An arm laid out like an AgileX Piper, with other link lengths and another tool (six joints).
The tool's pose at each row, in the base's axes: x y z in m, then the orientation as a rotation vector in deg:
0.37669 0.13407 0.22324 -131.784 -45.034 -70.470
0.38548 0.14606 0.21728 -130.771 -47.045 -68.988
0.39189 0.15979 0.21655 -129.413 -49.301 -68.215
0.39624 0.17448 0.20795 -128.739 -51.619 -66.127
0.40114 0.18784 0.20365 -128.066 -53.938 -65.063
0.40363 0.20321 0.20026 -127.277 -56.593 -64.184
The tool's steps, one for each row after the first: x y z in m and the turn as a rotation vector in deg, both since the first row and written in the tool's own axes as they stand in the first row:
0.00231 -0.00279 0.01560 1.757 -0.634 -0.828
0.00847 -0.00892 0.02804 3.405 -0.812 -2.043
0.00731 -0.01638 0.04390 5.200 -2.027 -2.993
0.00966 -0.02289 0.05706 6.428 -2.749 -4.285
0.01226 -0.03255 0.06946 7.636 -3.409 -5.888

